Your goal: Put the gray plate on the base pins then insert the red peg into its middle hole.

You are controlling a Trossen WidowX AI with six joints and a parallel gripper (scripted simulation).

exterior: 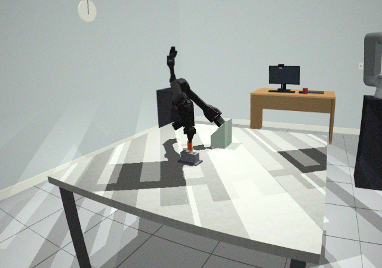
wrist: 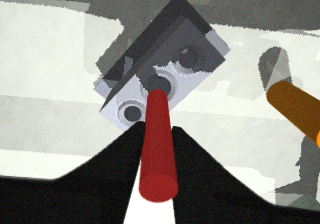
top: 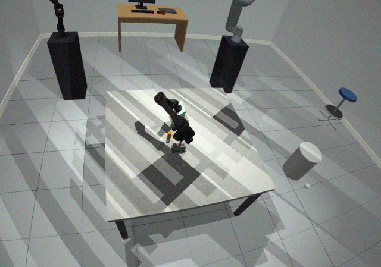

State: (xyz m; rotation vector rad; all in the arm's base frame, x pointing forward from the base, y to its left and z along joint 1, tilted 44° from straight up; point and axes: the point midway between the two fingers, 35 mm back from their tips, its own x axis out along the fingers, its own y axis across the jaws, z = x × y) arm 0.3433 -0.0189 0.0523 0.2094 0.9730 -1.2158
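Now: the red peg right at my gripper tip. From my gripper tip the other things lie so: gray plate 70 mm below; then orange cylinder 120 mm behind, 70 mm to the right, 70 mm below; then pin base 100 mm below.
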